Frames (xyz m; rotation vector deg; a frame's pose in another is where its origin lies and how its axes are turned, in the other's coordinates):
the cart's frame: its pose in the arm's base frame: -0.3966 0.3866 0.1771 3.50 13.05 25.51
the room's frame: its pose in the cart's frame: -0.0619 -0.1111 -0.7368 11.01 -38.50 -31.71
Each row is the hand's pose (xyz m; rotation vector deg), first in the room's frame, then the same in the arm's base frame.
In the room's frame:
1: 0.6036 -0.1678 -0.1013 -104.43 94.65 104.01
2: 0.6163 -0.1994 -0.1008 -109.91 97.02 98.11
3: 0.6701 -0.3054 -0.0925 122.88 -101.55 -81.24
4: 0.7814 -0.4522 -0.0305 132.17 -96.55 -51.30
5: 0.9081 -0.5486 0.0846 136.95 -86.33 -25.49
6: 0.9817 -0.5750 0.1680 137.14 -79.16 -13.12
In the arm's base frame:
1: 0.0021 0.0075 -0.4850 -97.40 71.79 83.73
2: 0.0105 -0.0249 -0.4910 -100.87 75.08 78.09
3: 0.0464 -0.1380 -0.5015 -110.20 83.64 63.15
4: 0.1107 -0.3166 -0.4594 -123.84 92.53 39.15
5: 0.1737 -0.4660 -0.3485 -136.55 96.69 15.26
6: 0.2069 -0.5296 -0.2595 -143.50 97.94 2.51

